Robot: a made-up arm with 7 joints.
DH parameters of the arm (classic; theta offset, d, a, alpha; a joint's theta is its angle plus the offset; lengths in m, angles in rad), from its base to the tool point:
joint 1: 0 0.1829 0 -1.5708
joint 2: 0 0 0 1.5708
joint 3: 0 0.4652 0.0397 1.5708
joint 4: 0 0 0.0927 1.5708
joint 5: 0 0.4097 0 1.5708
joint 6: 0 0 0.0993 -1.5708
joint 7: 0 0.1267 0 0
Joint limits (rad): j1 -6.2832..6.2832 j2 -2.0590..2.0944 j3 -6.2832..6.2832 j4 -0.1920..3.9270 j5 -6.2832..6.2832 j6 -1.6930..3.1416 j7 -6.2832..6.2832
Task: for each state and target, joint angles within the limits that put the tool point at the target. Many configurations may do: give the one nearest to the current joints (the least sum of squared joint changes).
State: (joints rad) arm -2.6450 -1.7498 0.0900 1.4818 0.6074 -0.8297 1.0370
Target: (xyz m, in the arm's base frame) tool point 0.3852 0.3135 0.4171
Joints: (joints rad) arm -2.6984 -2.0590 0.0051 0.7303 0.8743 -1.1359 1.0370
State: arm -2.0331 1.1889 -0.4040 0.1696 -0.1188 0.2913 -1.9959
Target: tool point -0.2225 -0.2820 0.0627
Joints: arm -1.8913 0.3404 -0.3561 0.3283 -0.1314 0.1542 -1.9959
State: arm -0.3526 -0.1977 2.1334 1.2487 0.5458 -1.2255 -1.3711
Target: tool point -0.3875 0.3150 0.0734
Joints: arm -0.1205 -0.8713 2.6534 0.5318 0.4423 -1.0564 -1.3711
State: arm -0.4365 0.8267 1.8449 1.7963 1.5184 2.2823 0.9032
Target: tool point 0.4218 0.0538 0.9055
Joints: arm -0.5627 0.7996 1.9723 2.0338 1.6216 2.2291 0.9032
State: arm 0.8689 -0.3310 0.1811 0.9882 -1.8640 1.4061 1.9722
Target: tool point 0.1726 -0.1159 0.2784
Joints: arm 0.3586 -0.6904 -0.1490 0.1075 -1.5290 1.7790 1.9722
